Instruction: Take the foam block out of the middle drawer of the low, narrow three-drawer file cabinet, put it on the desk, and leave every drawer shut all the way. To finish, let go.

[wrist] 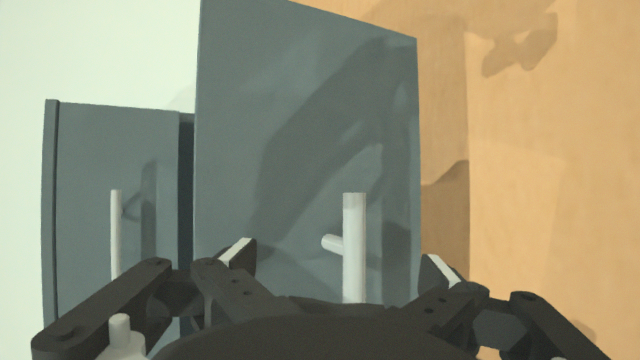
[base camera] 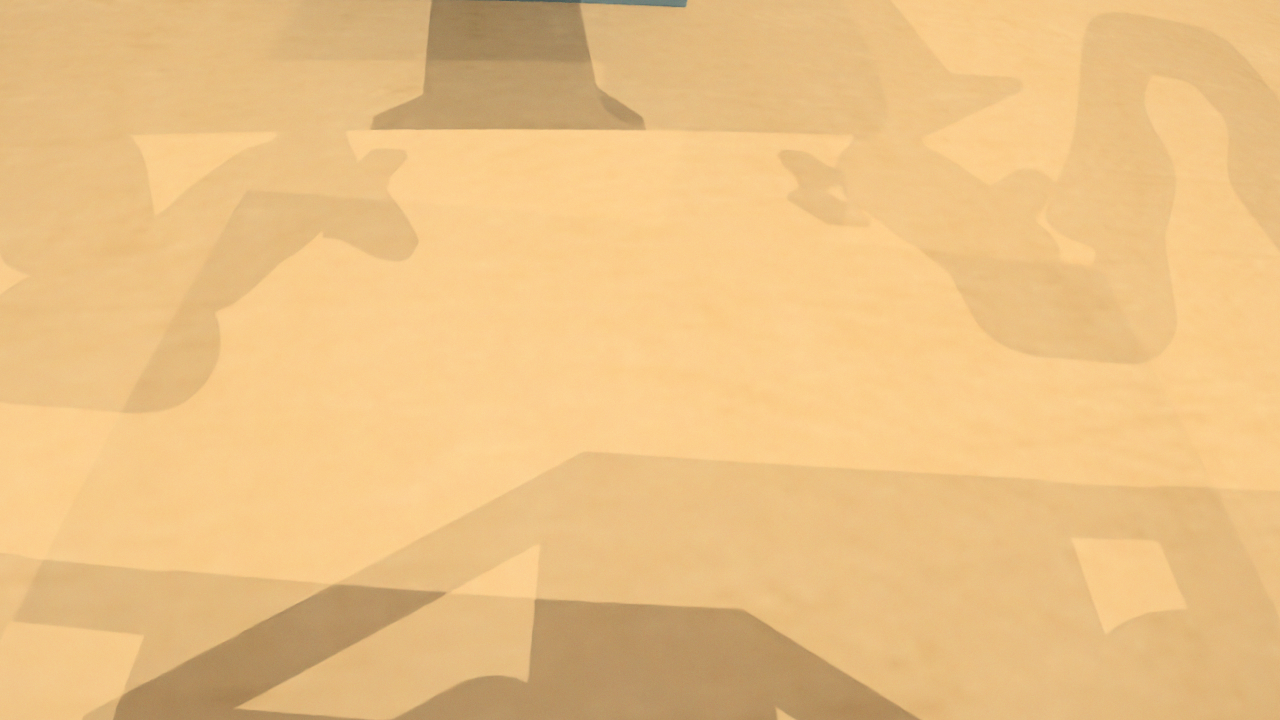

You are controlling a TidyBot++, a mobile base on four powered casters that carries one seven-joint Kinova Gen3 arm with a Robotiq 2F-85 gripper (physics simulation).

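Frame: origin at the arm's base, x right, y ahead, z up, level; metres.
Seen in the pictures: gripper, fingertip midpoint: (wrist: 337,264).
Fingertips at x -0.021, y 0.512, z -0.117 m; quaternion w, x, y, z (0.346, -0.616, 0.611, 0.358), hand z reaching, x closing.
Note:
A point is followed by its place in that frame.
The file cabinet shows sideways in the wrist view, its top toward the left. The middle drawer's grey-blue front (wrist: 300,125) @[x 0.051, y 0.550, z -0.107 m] stands out well in front of the top drawer's front (wrist: 100,150) @[x 0.016, y 0.862, z 0.054 m], with a dark gap between them. The middle drawer's pale bar handle (wrist: 354,225) @[x 0.001, y 0.508, z -0.122 m] shows between the spread fingers of my gripper (wrist: 337,264) @[x -0.021, y 0.512, z -0.117 m], which is open and holds nothing. How deep the handle sits between the fingers is hard to tell. The bottom drawer is hidden. A thin blue edge of the cabinet (base camera: 572,2) @[x -0.038, y 0.873, z -0.396 m] shows at the top of the base view. The foam block and desk do not show.
The top drawer's pale handle (wrist: 116,230) @[x -0.081, y 0.812, z 0.028 m] stands out at the left of the wrist view. Wooden floor (base camera: 572,313) @[x -0.009, y 0.443, z -0.397 m] (wrist: 520,200) @[x -0.005, y 0.576, z -0.396 m] lies before and beside the cabinet, crossed by shadows of arm and furniture. A pale wall (wrist: 110,50) @[x 0.292, y 1.479, z 0.152 m] is behind the cabinet.

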